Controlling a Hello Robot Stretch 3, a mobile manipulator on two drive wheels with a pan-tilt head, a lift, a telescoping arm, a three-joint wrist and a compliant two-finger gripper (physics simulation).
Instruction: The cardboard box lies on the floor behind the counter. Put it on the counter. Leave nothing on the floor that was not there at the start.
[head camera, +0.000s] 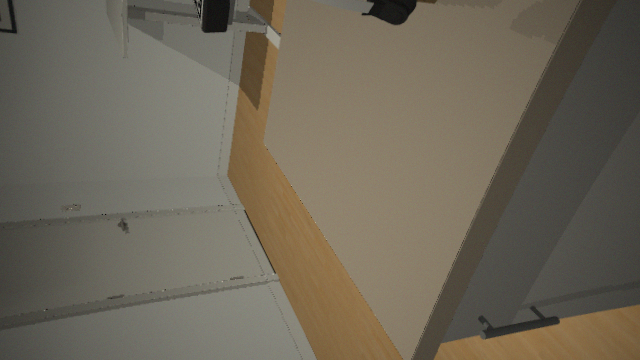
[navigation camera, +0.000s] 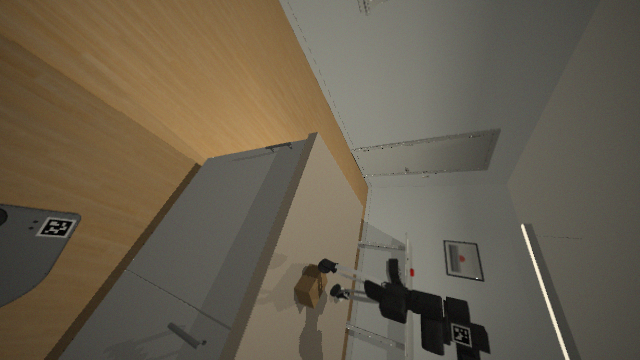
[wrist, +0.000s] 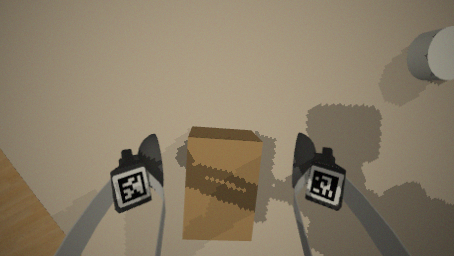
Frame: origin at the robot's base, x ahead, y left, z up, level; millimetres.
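Seen in the pictures: gripper, fingertip midpoint: (navigation camera: 325, 277) (wrist: 227, 152).
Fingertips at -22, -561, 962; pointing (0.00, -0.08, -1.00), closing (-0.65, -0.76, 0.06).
Observation:
Offsets run from my fingertips to a thing's middle, as dx, dy, dz. Level surfaces: height alone.
The cardboard box {-23, +26, -27} (navigation camera: 311, 289) (wrist: 222, 192) rests on the beige counter {dz -52} (head camera: 400, 150) (navigation camera: 327, 205) (wrist: 225, 60). My gripper (navigation camera: 333, 278) (wrist: 227, 152) is open. In the wrist view its fingers stand at the left and right of the box with a gap on each side, and neither finger touches it. In the navigation camera view the fingertips are beside the wall-side end of the box, over the counter top. In the head camera view part of one finger shows at the top edge; most of the box is cut off there.
A grey cylinder with a white top {-78, -219, -40} (wrist: 431, 55) stands on the counter at the upper right of the wrist view. Wooden floor {dz -962} (head camera: 310, 250) (navigation camera: 225, 75) runs around the counter. Door handles (head camera: 520, 327) (navigation camera: 184, 335) stick out from the counter's front. A framed picture (navigation camera: 455, 259) hangs on the wall.

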